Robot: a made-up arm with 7 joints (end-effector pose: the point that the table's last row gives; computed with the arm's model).
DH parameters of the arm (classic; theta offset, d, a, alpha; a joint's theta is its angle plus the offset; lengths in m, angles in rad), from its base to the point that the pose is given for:
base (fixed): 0 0 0 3.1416
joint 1: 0 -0.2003 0 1.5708
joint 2: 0 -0.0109 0 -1.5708
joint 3: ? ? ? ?
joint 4: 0 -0.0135 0 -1.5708
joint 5: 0 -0.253 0 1.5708
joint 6: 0 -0.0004 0 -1.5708
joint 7: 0 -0.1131 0 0
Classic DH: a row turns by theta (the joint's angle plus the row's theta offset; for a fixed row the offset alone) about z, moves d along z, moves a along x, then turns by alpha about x.
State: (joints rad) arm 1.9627 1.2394 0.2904 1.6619 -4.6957 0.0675 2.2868
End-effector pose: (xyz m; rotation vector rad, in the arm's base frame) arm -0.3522 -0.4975 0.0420 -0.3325 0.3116 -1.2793
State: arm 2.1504 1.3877 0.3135 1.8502 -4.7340 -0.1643 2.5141
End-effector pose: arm -0.3678 -0.3533 -0.0485 0.0866 0.1550 -1.3044
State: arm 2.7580 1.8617 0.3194 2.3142 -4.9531 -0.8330 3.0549
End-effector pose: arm -0.2378 -0.0668 -0.1491 0.5738 -0.7728 -1.8474
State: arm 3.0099 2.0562 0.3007 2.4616 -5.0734 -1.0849 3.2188
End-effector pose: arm -0.1793 -0.0240 -0.1595 0.5049 -1.0758 -2.1946
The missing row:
joint 3: 0 -0.5432 0 1.5708
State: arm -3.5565 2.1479 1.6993 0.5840 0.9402 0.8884 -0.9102
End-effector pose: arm -0.7471 -0.0887 -0.1341 2.0582 0.7724 0.9925
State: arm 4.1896 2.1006 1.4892 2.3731 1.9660 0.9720 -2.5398
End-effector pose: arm 0.0624 0.4215 0.0964 1.9312 -1.3534 -0.1481
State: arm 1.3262 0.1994 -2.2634 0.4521 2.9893 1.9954 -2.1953
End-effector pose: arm 0.0487 -0.1691 0.9538 -1.4901 0.0585 -0.7536
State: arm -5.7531 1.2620 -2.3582 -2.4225 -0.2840 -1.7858 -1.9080
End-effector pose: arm 0.2543 -0.1829 0.2137 1.2371 -1.6644 1.3687
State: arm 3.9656 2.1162 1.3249 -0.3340 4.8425 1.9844 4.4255
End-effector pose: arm -0.4533 0.3953 -0.2480 0.3922 -1.0436 -2.1375
